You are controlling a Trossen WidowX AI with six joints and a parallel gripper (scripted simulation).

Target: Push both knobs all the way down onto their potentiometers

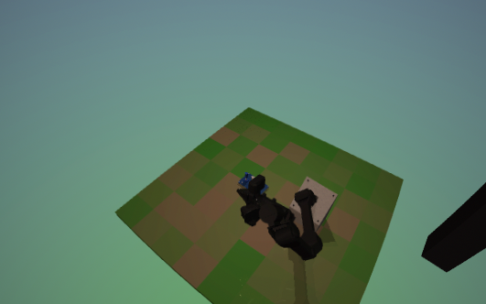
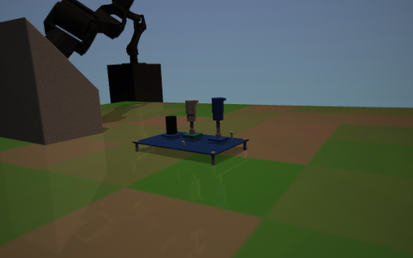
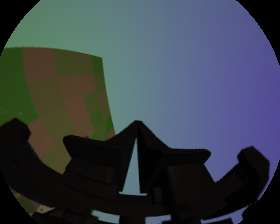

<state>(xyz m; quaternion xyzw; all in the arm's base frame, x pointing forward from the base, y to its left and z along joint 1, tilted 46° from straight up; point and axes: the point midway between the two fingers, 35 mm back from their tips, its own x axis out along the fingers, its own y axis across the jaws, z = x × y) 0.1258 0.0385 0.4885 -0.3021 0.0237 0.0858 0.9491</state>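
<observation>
Right now my gripper tip is 400 mm above the blue knob, 340 mm to the left of it and 240 mm short of it.
</observation>
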